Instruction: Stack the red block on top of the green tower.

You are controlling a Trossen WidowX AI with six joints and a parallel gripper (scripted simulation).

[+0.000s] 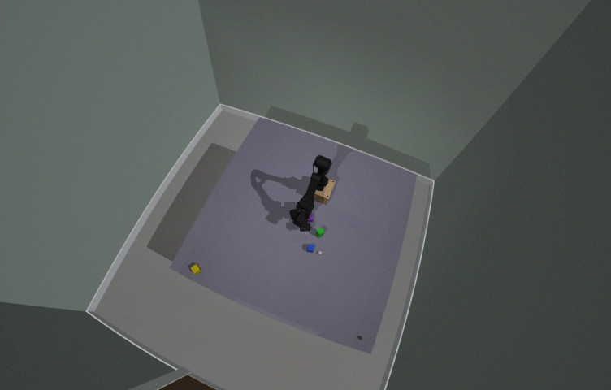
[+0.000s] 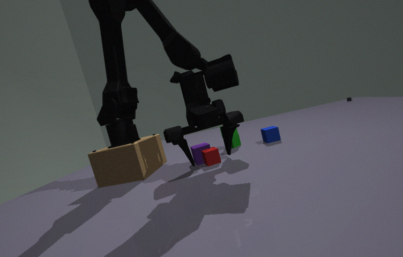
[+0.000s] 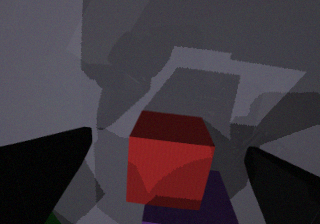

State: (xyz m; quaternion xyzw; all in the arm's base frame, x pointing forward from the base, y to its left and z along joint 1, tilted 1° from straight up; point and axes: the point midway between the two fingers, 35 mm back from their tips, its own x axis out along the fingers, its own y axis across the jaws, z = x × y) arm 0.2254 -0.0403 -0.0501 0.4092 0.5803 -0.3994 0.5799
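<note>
My gripper tip is 10 mm below the red block. Round my gripper tip: tiny white piece (170 mm ahead, 150 mm to the left); then blue block (160 mm ahead, 90 mm to the left, 10 mm above); then purple block (30 mm to the left, 30 mm behind, 10 mm above).
</note>
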